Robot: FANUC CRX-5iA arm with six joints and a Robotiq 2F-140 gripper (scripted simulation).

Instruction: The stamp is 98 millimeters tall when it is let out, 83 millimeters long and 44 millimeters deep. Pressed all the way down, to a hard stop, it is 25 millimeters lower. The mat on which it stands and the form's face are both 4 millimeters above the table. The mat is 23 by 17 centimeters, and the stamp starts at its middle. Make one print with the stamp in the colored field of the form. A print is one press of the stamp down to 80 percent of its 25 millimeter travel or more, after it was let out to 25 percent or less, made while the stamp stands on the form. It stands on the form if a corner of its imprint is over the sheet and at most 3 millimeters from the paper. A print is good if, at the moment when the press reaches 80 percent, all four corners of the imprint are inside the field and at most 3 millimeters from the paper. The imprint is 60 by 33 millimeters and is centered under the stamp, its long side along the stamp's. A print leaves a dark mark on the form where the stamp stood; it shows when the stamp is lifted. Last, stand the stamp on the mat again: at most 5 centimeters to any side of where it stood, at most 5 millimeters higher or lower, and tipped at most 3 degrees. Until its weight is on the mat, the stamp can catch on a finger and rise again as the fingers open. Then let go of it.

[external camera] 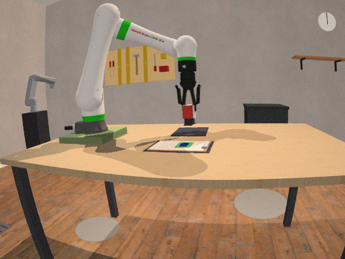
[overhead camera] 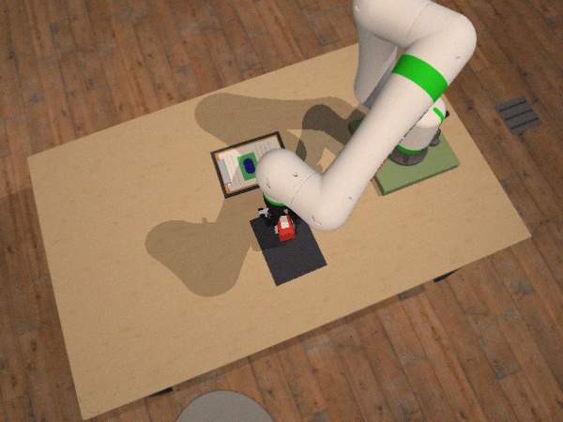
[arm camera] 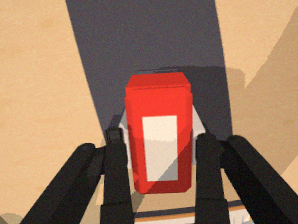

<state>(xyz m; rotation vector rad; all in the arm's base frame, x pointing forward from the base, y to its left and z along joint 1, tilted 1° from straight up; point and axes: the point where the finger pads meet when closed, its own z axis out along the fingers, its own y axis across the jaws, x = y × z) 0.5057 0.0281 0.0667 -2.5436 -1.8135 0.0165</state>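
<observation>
Now: hand 10 mm short of the mat, 30 mm to the right of it and 110 mm above it. From my hand the other things lie so: red stamp (20 mm below); clipboard (30 mm behind, 270 mm to the right, 100 mm below).
</observation>
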